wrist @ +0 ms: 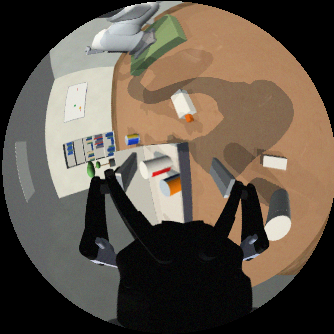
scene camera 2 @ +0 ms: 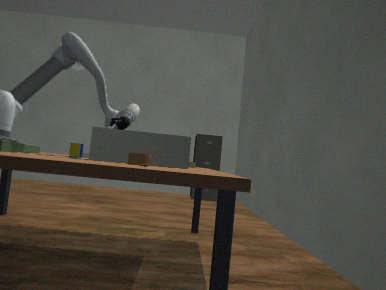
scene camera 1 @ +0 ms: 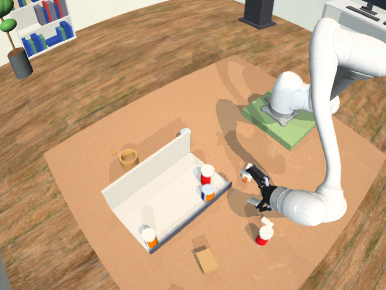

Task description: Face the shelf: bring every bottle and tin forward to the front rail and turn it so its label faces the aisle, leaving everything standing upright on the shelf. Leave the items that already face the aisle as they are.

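Pixels of known places: gripper, fingertip midpoint: [wrist: 174,162] [scene camera 1: 246,185]; arm's base, origin of the base link: [wrist: 144,41] [scene camera 1: 280,111].
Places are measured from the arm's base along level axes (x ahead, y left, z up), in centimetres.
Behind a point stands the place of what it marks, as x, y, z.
Observation:
The white shelf [scene camera 1: 165,200] {84.5, 2.7, -4.0} [scene camera 2: 140,145] {82.8, -11.4, 4.0} has a dark front rail [scene camera 1: 192,217] {81.1, 17.7, -1.8} [wrist: 185,190] {70.7, 16.7, -2.6}. A red tin with a white top [scene camera 1: 206,175] {66.0, 8.5, 5.6} [wrist: 156,167] {63.2, 9.5, 2.5} stands upright at its right end, back from the rail. A blue and orange tin [scene camera 1: 208,193] {70.2, 14.9, 3.0} [wrist: 171,185] {67.5, 15.5, 2.0} stands in front of it, close to the rail. An orange and white bottle [scene camera 1: 149,237] {101.8, 17.4, 5.6} stands at the rail's left end. Another red and white tin [scene camera 1: 264,236] {67.2, 45.4, 4.6} [wrist: 278,220] {63.4, 43.8, 4.5} stands on the table, off the shelf. My gripper [scene camera 1: 251,186] {57.6, 24.2, 7.9} [scene camera 2: 114,121] [wrist: 174,162] {57.6, 24.2, 7.9} is open and empty, above the table near the shelf's right end. Label directions are unclear.
A yellow and blue tin [scene camera 2: 76,150] {56.0, -23.0, -1.6} [wrist: 132,139] {55.1, -17.7, -1.1} is behind the shelf. A white box with an orange end [wrist: 183,104] {45.2, 17.3, -2.6} and a small white block [scene camera 1: 267,221] {56.9, 40.2, -4.1} [wrist: 274,162] {57.1, 40.3, -4.2} lie in front. A tan block [scene camera 1: 206,260] {89.6, 36.9, -0.3} and a brown ring [scene camera 1: 121,159] {89.2, -29.0, -2.2} are on the table.

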